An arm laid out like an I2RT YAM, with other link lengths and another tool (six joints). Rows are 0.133 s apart.
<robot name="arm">
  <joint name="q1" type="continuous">
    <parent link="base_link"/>
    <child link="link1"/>
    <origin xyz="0 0 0.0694" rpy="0 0 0"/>
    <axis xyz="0 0 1"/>
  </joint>
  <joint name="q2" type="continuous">
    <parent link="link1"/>
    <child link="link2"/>
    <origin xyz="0.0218 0.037 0.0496" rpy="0 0 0"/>
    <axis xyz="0 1 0"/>
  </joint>
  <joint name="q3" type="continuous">
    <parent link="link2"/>
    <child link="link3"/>
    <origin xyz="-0.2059 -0.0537 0" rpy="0 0 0"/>
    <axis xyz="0 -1 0"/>
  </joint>
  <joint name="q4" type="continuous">
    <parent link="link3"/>
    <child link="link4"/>
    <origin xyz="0.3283 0.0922 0.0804" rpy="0 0 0"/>
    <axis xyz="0 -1 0"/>
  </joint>
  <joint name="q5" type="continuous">
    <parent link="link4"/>
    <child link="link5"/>
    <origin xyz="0.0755 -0.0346 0.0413" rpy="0 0 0"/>
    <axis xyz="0 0 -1"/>
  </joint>
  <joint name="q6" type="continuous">
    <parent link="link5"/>
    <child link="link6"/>
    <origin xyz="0.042 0 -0.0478" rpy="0 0 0"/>
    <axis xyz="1 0 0"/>
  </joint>
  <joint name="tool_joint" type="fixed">
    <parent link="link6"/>
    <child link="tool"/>
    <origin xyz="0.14 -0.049 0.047" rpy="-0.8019 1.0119 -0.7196"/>
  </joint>
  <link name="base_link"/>
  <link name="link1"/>
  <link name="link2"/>
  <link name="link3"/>
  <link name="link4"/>
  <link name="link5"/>
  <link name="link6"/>
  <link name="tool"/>
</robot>
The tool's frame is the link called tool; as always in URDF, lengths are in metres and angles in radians. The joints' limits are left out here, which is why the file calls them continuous.
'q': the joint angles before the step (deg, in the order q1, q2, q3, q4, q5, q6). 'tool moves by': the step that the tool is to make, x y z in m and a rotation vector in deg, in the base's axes. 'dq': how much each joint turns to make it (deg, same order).
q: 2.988, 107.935, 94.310, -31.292, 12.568, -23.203
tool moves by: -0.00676, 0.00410, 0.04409, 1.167, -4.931, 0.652
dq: 0.176, -5.001, -1.407, 1.319, -0.959, 0.350
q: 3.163, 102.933, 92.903, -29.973, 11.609, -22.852
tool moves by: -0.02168, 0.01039, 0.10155, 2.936, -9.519, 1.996
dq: 0.439, -8.439, 1.834, -0.783, -2.637, 1.051
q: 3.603, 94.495, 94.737, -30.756, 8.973, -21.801
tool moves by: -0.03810, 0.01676, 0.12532, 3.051, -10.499, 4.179
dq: 0.700, -5.451, 9.115, -3.953, -4.132, 0.620
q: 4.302, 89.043, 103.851, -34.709, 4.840, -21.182
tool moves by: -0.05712, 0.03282, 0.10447, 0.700, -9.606, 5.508
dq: 3.250, -4.040, 8.633, -2.990, -2.109, -0.875
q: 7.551, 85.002, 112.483, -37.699, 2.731, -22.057
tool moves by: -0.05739, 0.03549, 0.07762, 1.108, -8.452, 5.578
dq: 4.921, -1.504, 8.087, -1.059, -0.623, -0.445
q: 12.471, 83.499, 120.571, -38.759, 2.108, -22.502
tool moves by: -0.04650, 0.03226, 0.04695, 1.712, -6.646, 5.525
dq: 5.447, -1.493, 3.356, 2.014, -0.088, -0.087
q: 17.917, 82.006, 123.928, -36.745, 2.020, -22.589
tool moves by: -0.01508, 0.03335, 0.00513, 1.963, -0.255, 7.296
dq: 3.697, 0.083, 0.705, 0.270, -3.410, 2.104
